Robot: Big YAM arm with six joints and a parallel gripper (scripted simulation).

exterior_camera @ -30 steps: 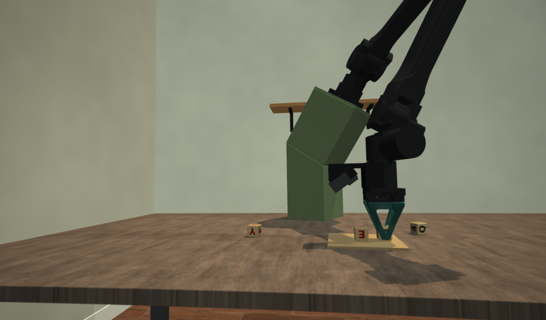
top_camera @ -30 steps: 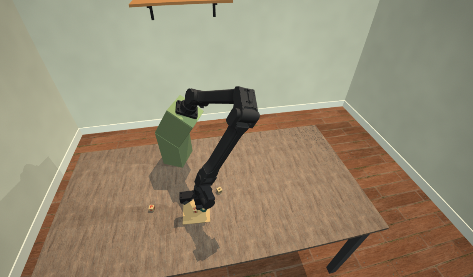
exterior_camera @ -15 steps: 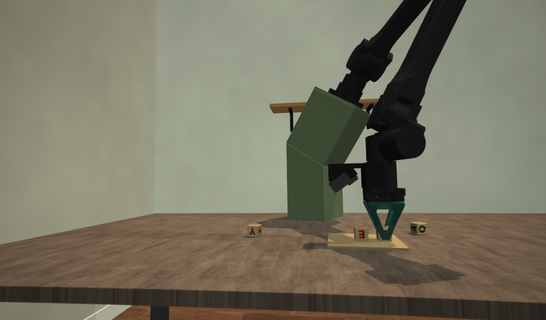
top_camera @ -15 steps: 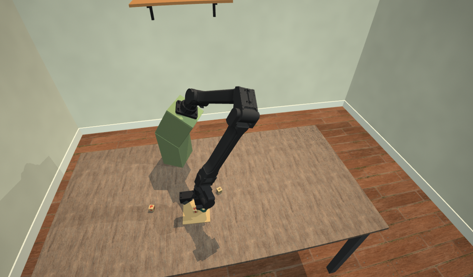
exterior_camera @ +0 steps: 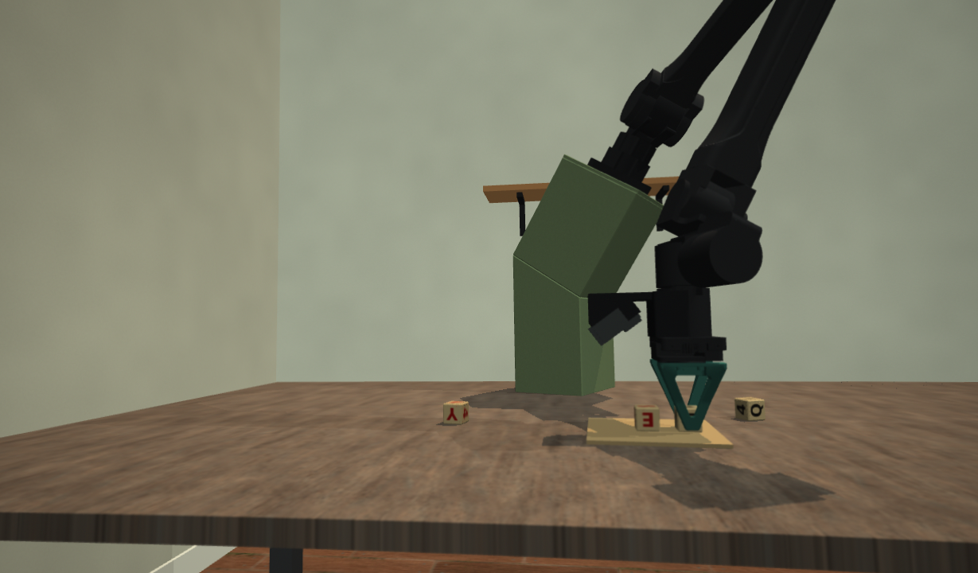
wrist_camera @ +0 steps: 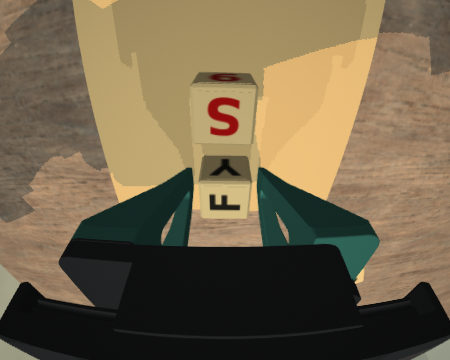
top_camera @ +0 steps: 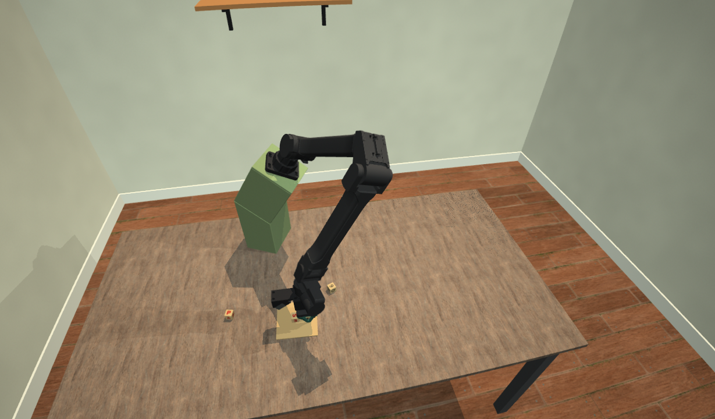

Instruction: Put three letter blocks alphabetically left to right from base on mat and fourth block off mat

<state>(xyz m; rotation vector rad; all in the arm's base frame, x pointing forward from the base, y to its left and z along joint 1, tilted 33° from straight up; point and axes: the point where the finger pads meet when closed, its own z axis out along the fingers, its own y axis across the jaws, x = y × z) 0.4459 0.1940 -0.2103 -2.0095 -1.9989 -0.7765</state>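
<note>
Right now my hand is 4 cm to the left of the tan mat and 1 cm above it.
</note>
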